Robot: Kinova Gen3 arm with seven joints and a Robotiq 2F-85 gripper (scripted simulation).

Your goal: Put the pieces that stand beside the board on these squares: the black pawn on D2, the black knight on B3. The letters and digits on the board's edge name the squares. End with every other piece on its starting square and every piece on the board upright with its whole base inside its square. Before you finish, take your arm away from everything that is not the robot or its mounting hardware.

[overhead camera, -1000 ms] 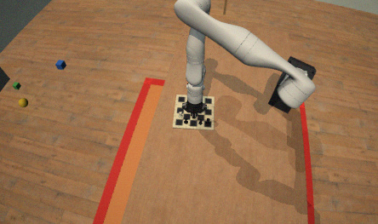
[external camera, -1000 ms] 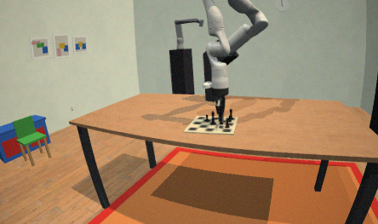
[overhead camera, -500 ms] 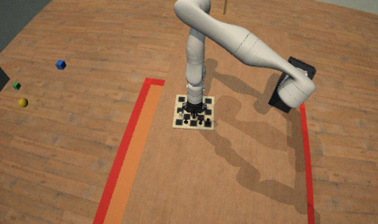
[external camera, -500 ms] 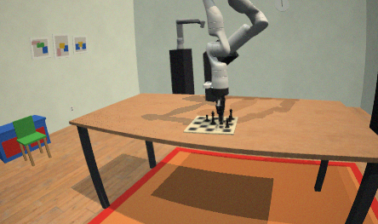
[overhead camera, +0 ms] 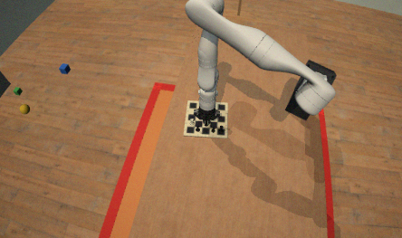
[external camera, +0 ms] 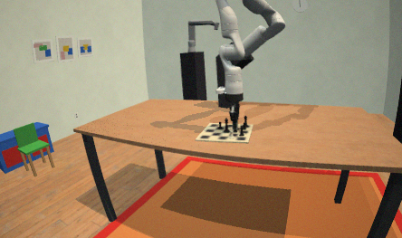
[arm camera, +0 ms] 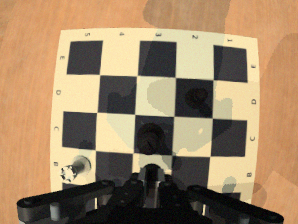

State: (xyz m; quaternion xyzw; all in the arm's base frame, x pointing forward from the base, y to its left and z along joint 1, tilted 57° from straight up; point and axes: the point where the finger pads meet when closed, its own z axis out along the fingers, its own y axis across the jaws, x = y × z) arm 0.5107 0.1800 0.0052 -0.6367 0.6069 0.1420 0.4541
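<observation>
Now: hand 1 cm short of the chessboard, 4 cm to the left of it and 4 cm above it. Round my hand: pale piece 7 cm ahead, 2 cm to the left, 2 cm below.
</observation>
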